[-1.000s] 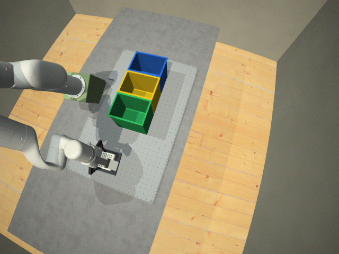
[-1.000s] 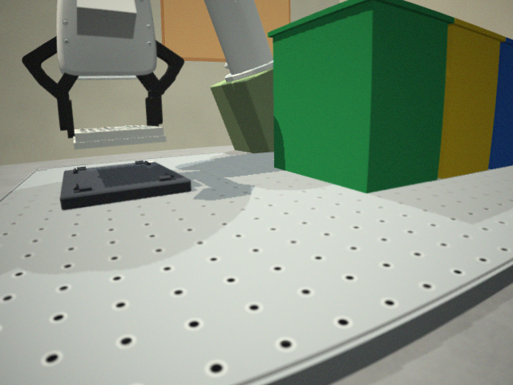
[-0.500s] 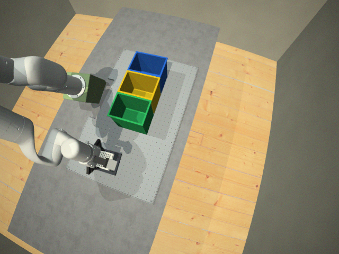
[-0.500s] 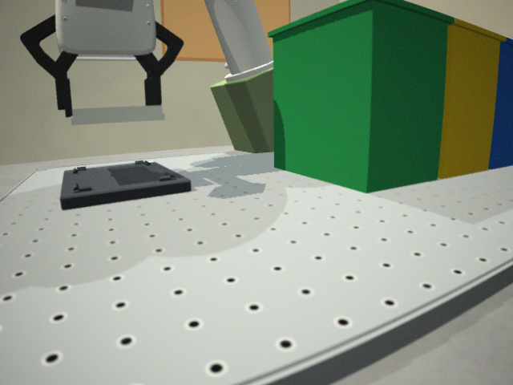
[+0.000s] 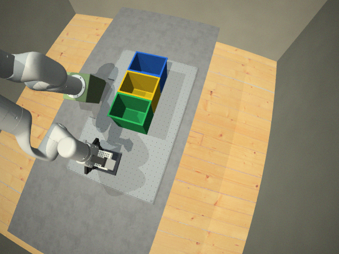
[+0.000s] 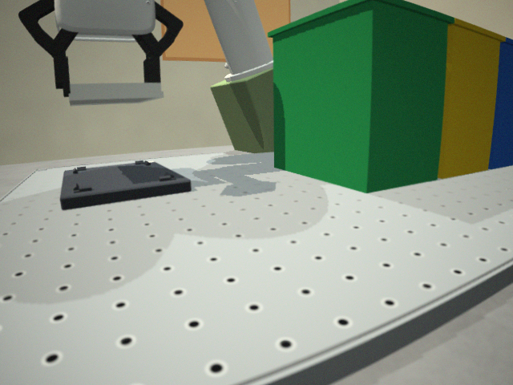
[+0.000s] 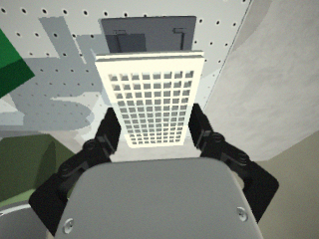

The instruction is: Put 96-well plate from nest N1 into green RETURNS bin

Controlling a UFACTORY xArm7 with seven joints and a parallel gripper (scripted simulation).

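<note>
Now: the dark plate nest 110 mm below my hand. From my hand the other things lie so: yellow bin 380 mm to the left, 130 mm ahead, 20 mm below; then white 96-well plate 10 mm below; then green bin 250 mm to the left, 110 mm ahead, 20 mm below.
</note>
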